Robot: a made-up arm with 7 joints.
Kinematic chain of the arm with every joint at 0, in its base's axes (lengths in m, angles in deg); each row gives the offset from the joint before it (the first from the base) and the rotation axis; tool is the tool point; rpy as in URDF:
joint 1: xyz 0 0 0.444 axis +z
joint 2: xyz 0 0 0 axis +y
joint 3: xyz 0 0 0.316 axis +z
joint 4: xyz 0.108 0 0 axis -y
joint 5: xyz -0.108 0 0.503 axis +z
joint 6: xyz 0 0 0 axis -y
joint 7: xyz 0.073 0 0 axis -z
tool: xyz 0 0 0 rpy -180 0 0
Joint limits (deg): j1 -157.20..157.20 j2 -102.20..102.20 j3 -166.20..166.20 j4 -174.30..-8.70 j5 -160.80..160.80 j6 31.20..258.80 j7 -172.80..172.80
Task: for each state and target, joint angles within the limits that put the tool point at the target. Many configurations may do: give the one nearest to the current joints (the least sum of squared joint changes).
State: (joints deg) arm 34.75 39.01 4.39 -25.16 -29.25 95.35 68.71
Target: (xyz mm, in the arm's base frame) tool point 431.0 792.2 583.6
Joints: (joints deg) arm 55.11 52.97 12.88 -45.34 -29.40 92.55 68.71
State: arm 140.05 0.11 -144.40 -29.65 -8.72 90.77 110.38
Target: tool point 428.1 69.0 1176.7
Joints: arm 141.93 21.24 -149.22 -72.19 -8.48 74.87 110.38
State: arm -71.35 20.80 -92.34 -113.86 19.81 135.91 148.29
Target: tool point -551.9 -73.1 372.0
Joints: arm -86.27 26.33 -81.74 -144.07 19.41 129.24 148.29
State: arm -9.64 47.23 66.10 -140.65 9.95 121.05 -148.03
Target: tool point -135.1 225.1 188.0
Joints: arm 4.44 53.51 59.87 -174.30 9.83 89.01 -148.03
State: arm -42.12 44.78 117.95 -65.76 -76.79 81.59 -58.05
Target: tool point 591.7 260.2 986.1
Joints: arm -44.27 48.44 113.35 -77.73 -76.40 79.81 -58.05
